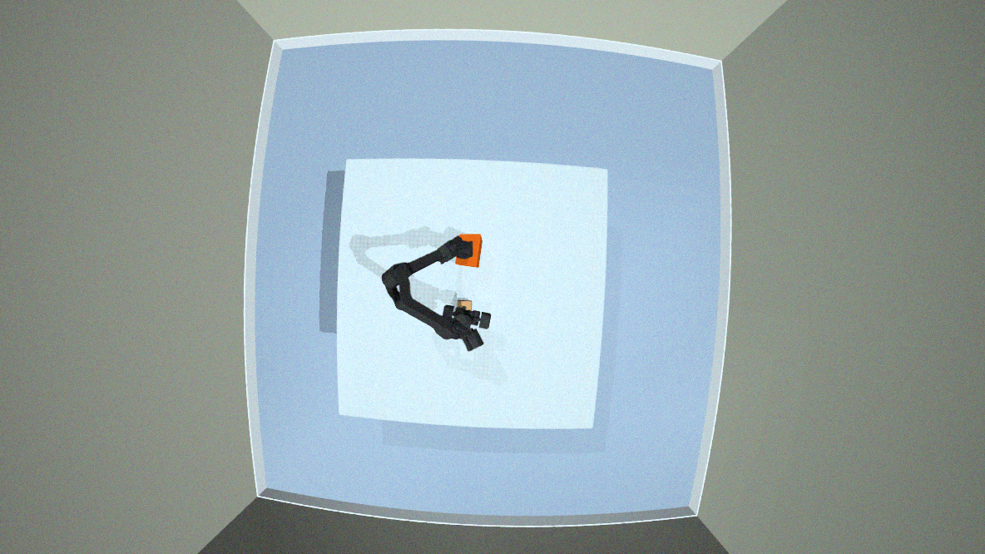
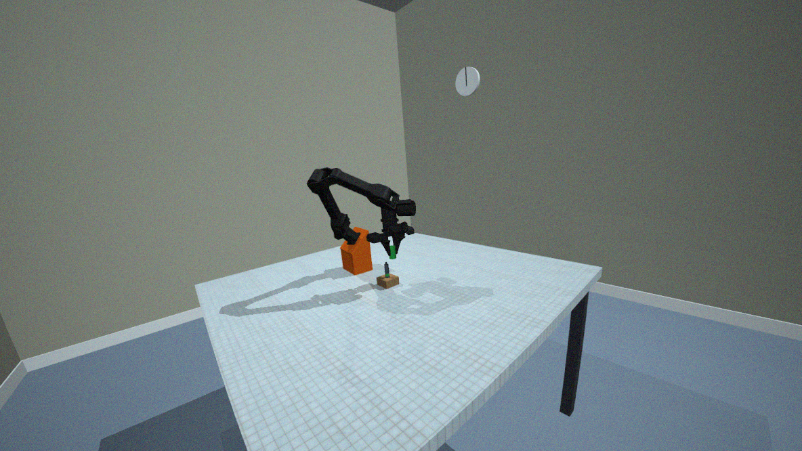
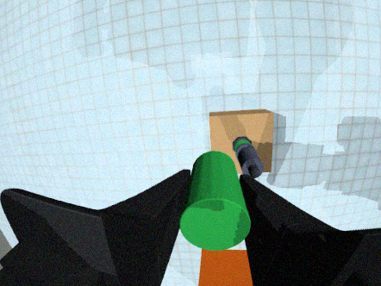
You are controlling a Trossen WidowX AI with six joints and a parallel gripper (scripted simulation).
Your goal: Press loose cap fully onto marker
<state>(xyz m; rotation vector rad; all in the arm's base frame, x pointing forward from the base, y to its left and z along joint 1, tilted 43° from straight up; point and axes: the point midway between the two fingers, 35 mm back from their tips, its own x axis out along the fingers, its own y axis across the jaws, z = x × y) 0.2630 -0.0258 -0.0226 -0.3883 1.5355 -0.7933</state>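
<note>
The holder block is 1 cm behind my gripper tip, 3 cm to the right of it and 10 cm below it. From my gripper tip the other things lie so: green cap: 1 cm above.
</note>
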